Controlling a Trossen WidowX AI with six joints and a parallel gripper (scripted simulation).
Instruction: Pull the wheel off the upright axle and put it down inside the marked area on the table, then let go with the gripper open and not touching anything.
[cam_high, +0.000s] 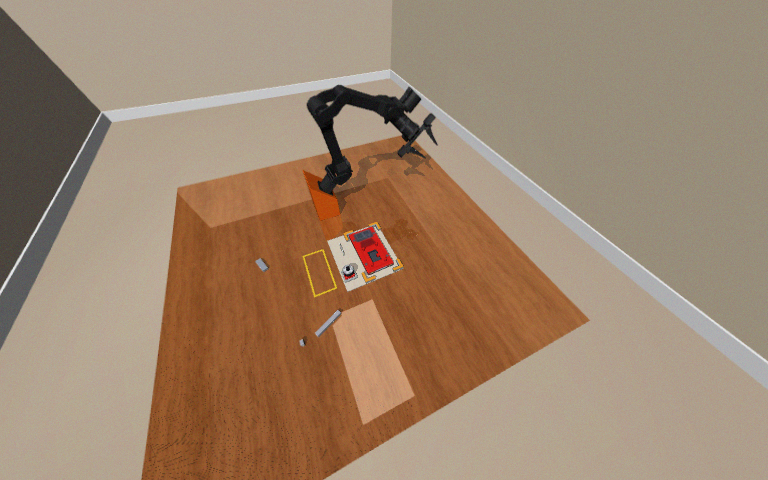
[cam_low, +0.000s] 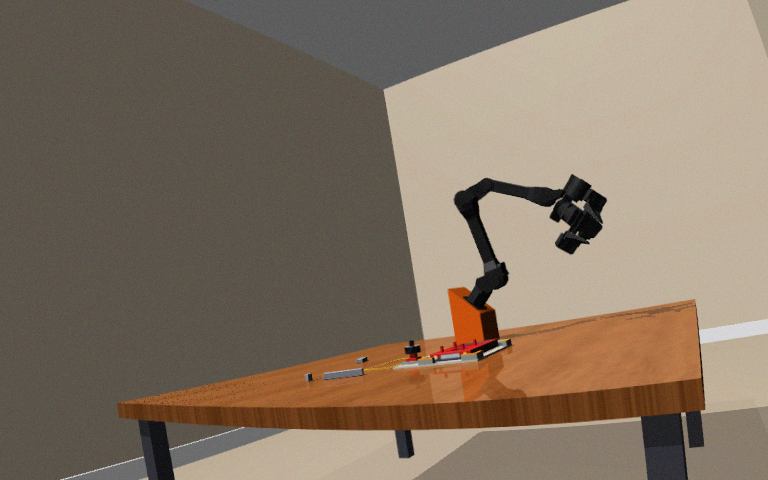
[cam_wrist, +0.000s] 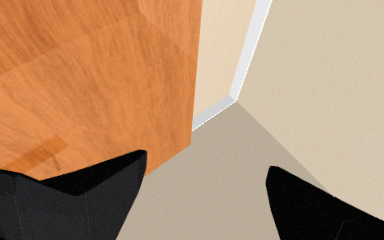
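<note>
Right now my gripper tip is 430 mm to the left of the wheel, 290 mm short of it and 220 mm above it. From my gripper tip the other things lie so: small grey cube: 630 mm to the right, 480 mm ahead, 250 mm below.
</note>
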